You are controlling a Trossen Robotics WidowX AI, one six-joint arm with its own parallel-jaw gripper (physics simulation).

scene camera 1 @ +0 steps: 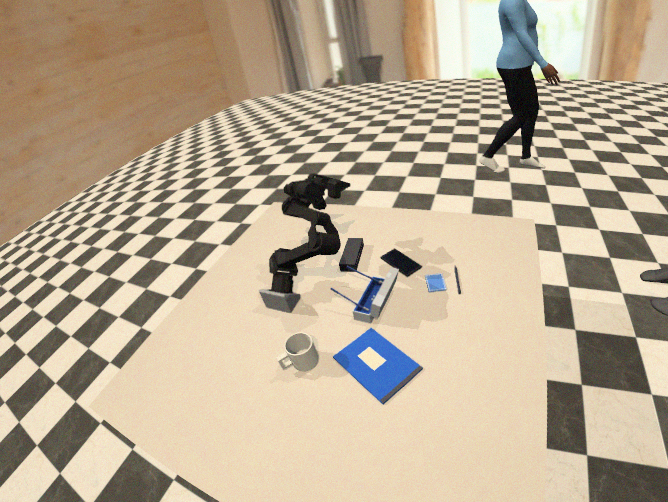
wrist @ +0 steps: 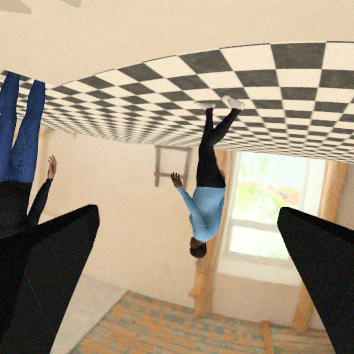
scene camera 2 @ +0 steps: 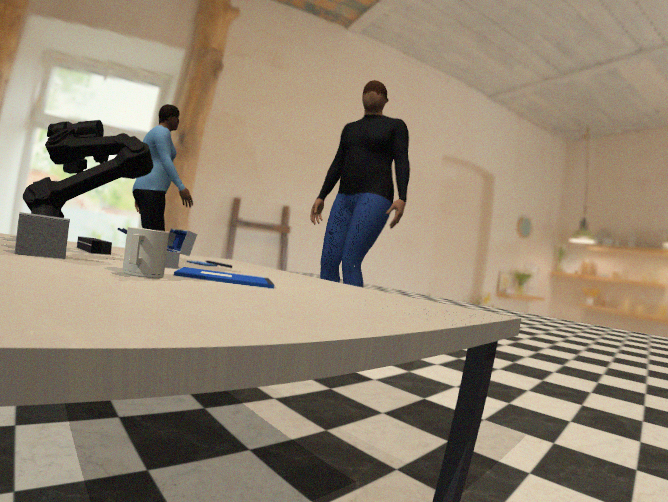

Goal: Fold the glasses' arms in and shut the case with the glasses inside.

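Where they show: gripper, between the fingertips: (scene camera 1: 343, 182) (wrist: 190, 215) (scene camera 2: 90, 164); arm's base, origin of its link: (scene camera 1: 280, 291) (scene camera 2: 42, 233).
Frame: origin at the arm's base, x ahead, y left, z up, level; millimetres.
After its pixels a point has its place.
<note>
The grey case (scene camera 1: 363, 316) @(x 305, y -31, z -19 mm) (scene camera 2: 189, 243) @(x 348, y -35, z 19 mm), blue inside, stands open with its lid raised on the side away from the arm's base. The glasses (scene camera 1: 345, 298) @(x 241, y 5, z 12 mm) (scene camera 2: 122, 230) @(x 187, y 19, z 29 mm) sit in the case with both thin blue arms unfolded, sticking out over its edge toward the arm's base. The glasses' front is small and hard to make out inside the case. My gripper (scene camera 1: 344, 186) @(x 131, y 377, z 218 mm) (wrist: 190, 215) @(x 131, y 377, z 218 mm) is open and empty, raised high above the table and away from the case. The case and glasses do not show in the wrist view.
A black box (scene camera 1: 351, 254) @(x 172, y 244, z -11 mm) (scene camera 2: 94, 245) @(x 152, y 185, z -24 mm) and a dark phone (scene camera 1: 400, 261) @(x 352, y 262, z -38 mm) lie behind the case. A blue pad (scene camera 1: 435, 282) @(x 493, y 175, z -41 mm) and pen (scene camera 1: 457, 279) @(x 566, y 197, z -38 mm) lie right. A mug (scene camera 1: 301, 351) @(x 159, y -188, z -38 mm) (scene camera 2: 144, 252) @(x 168, y -248, z -1 mm) and blue notebook (scene camera 1: 394, 372) @(x 442, y -192, z -38 mm) (scene camera 2: 237, 278) @(x 391, y -216, z -38 mm) are in front. Two people stand beyond the table.
</note>
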